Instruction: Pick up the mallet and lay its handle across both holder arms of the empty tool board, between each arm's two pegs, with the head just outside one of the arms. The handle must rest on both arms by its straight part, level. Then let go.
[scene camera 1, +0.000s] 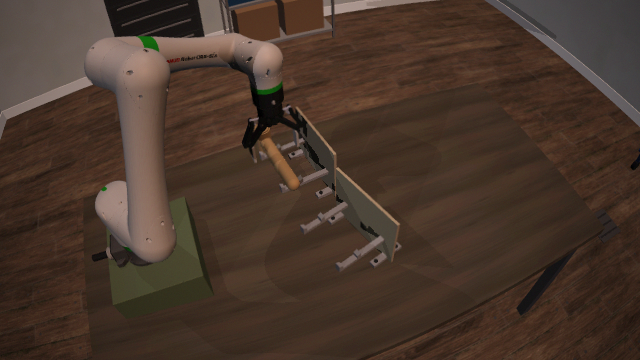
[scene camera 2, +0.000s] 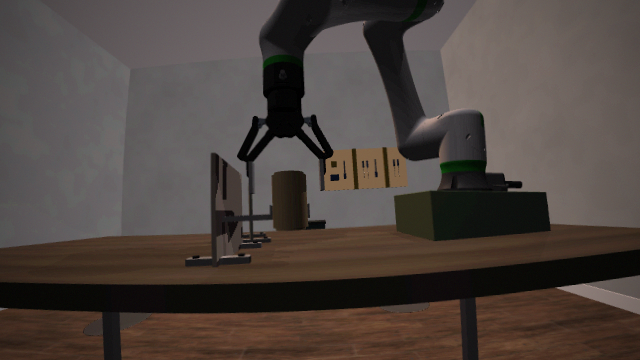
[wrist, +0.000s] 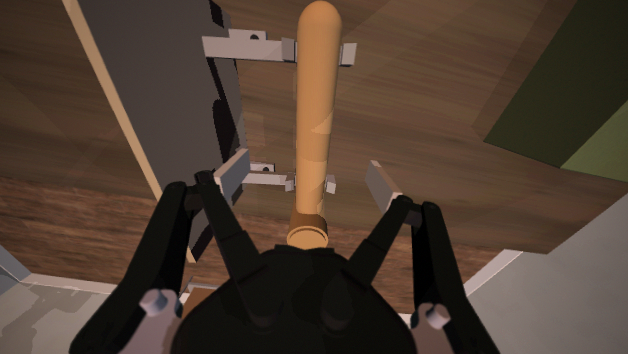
Labels:
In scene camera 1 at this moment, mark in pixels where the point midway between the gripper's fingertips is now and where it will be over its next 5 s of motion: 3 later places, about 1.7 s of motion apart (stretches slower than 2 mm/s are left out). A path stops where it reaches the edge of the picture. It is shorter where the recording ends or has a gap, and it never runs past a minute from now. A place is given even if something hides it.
My gripper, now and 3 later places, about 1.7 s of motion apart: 275, 152; 275, 164; 274, 158; 272, 149

